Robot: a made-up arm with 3 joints. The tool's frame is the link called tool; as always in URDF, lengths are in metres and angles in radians. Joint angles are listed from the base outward. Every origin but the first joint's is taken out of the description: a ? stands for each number. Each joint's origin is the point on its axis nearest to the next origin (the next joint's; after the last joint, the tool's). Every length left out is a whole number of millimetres.
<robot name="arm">
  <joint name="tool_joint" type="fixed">
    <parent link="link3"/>
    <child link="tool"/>
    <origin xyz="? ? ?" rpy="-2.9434 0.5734 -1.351"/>
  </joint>
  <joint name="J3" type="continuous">
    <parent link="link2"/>
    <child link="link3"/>
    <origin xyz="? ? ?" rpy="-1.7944 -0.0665 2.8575"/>
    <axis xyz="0 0 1"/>
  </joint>
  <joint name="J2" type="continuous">
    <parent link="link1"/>
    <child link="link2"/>
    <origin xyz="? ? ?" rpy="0 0.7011 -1.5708"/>
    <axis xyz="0 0 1"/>
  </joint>
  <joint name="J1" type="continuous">
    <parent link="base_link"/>
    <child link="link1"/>
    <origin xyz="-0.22 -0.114 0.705" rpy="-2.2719 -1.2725 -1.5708"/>
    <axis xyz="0 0 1"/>
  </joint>
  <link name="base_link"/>
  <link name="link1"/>
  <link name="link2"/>
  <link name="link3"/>
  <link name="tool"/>
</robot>
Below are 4 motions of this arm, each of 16 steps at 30 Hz.
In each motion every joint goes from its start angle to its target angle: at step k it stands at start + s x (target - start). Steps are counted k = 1, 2, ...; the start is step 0. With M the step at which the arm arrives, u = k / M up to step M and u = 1 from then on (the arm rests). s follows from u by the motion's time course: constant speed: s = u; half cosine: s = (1 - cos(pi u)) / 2; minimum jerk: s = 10 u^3 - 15 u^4 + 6 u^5.
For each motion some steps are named. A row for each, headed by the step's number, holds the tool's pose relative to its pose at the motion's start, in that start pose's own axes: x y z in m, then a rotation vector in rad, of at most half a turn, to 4 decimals.
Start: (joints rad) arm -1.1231 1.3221 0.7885
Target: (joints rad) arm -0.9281 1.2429 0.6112
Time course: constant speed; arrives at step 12
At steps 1, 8, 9, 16:
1: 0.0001 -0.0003 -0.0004 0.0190 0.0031 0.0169
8: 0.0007 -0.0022 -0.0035 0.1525 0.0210 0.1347
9: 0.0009 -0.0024 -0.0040 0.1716 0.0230 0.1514
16: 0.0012 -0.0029 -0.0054 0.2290 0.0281 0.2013

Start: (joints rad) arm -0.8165 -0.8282 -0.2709
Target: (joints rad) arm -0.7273 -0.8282 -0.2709
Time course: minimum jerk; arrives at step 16
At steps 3, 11, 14, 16:
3: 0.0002 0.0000 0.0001 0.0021 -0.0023 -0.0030
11: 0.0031 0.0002 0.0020 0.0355 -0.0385 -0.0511
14: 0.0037 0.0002 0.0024 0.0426 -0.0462 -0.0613
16: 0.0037 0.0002 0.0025 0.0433 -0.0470 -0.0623

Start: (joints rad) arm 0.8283 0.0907 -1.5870
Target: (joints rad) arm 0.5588 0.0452 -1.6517
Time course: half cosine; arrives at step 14
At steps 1, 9, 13, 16:
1: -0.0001 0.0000 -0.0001 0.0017 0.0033 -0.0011
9: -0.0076 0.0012 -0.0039 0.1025 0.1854 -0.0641
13: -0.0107 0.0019 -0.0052 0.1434 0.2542 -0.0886
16: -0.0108 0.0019 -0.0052 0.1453 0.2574 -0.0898

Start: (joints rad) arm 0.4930 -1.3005 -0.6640
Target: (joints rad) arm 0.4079 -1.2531 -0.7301
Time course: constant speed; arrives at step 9
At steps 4, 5, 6, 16:
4: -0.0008 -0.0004 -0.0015 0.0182 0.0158 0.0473
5: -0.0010 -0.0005 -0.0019 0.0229 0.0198 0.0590
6: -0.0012 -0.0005 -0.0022 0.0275 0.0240 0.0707
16: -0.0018 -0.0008 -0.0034 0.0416 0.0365 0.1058

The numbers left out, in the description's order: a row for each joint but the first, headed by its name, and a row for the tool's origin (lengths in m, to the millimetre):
tool: 0.015 0.034 0
J3: 0.033 0.006 0
J2: -0.053 -0.017 0

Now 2 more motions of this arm.
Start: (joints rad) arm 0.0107 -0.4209 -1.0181
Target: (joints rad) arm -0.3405 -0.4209 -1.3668
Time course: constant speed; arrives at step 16
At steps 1, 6, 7, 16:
1: -0.0003 -0.0006 -0.0006 0.0117 0.0254 0.0202
6: -0.0021 -0.0037 -0.0040 0.0761 0.1530 0.1170
7: -0.0025 -0.0043 -0.0047 0.0901 0.1785 0.1356
16: -0.0064 -0.0090 -0.0117 0.2324 0.4079 0.2891

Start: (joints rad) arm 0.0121 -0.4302 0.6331
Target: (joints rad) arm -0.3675 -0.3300 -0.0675
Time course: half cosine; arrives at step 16
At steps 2, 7, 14, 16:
2: 0.0001 -0.0015 -0.0006 0.0077 0.0054 0.0316
7: 0.0029 -0.0144 -0.0062 0.0798 0.0730 0.3302
14: 0.0123 -0.0299 -0.0151 0.1874 0.2309 0.7691
16: 0.0130 -0.0307 -0.0157 0.1948 0.2441 0.7978

